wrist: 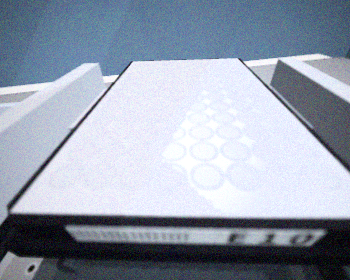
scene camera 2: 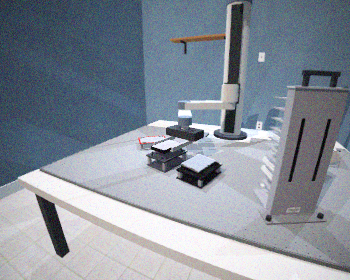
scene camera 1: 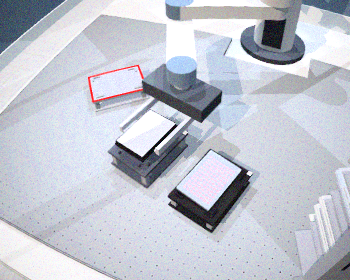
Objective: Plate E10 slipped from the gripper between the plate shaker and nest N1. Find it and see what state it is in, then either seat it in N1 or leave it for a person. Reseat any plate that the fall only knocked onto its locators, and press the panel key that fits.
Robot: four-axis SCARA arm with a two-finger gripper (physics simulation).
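Frame: origin at the arm's base, x left, y ahead, z down, level; millimetres.
Seen in the pictures: gripper, fingertip midpoint: [wrist: 185, 78] [scene camera 2: 162, 146] [scene camera 1: 138, 140]; arm's base, origin of the base link: [scene camera 2: 229, 135] [scene camera 1: 272, 45].
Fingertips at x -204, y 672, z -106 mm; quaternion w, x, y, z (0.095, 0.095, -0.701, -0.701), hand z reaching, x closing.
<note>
Offsets run from my fingertips to a thing's top centre. "*": to the spot under its first point.
Plate E10 @[dx +7, dy -27, dz -3 mm] [scene camera 1: 147, 132] [scene camera 2: 169, 145] [wrist: 125, 150], white-topped with a black skirt, is between the fingers of my gripper [scene camera 1: 139, 139] [wrist: 185, 78], which is shut on it. Its E10 label @[* dx +22, dy -88, dz +1 mm] [wrist: 195, 236] faces the wrist camera and reads upright. The plate looks level, at or just over the top of the dark grey stand [scene camera 1: 131, 171] [scene camera 2: 161, 163]; whether it touches is too small to tell. A second plate @[dx +179, dy +18, dz +29 mm] [scene camera 1: 209, 179] [scene camera 2: 200, 163], pinkish-white, lies on the black stand [scene camera 1: 212, 221]; its exact seating cannot be told. No readable mark shows which stand is N1.
A red-edged pale stand [scene camera 1: 116, 82] [scene camera 2: 151, 139] is behind the dark grey one, partly hidden by the gripper body. A tall grey rack [scene camera 2: 310, 150] with plates stands at the right. The arm column [scene camera 2: 235, 65] rises at the back. No panel key is identifiable.
</note>
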